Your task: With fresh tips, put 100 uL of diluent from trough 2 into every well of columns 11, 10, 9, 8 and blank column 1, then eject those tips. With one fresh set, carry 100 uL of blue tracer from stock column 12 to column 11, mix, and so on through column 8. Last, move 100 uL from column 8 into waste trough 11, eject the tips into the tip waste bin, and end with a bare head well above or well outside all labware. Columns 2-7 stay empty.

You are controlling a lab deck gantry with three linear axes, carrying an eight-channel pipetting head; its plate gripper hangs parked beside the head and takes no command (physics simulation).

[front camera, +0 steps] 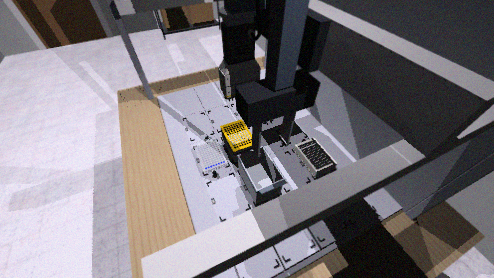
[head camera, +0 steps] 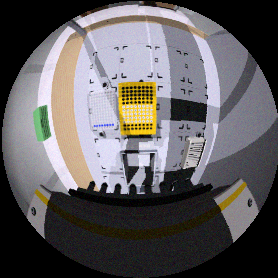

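Note:
The pipetting head [front camera: 239, 47] hangs over the deck in the front view; its dark nozzles [head camera: 132, 189] line the lower head view beside the open grey tip waste bin [front camera: 267, 193] [head camera: 125, 164], and no tips show on them. The yellow tip rack [front camera: 236, 135] [head camera: 137, 109] has pale tips in its middle and dark holes at both ends. The clear plate [front camera: 210, 156] [head camera: 102, 109] shows a blue row near one end. The white-framed trough rack [front camera: 316, 157] [head camera: 194, 153] stands on the other side of the bin. The plate gripper [front camera: 272, 142] hangs with its fingers apart and empty.
A pale beam [front camera: 300, 200] crosses the foreground and a grey post [front camera: 132, 55] stands at the back left. A wooden border [front camera: 145, 170] [head camera: 64, 100] edges the deck. A green block [head camera: 42, 123] shows at the far left of the head view.

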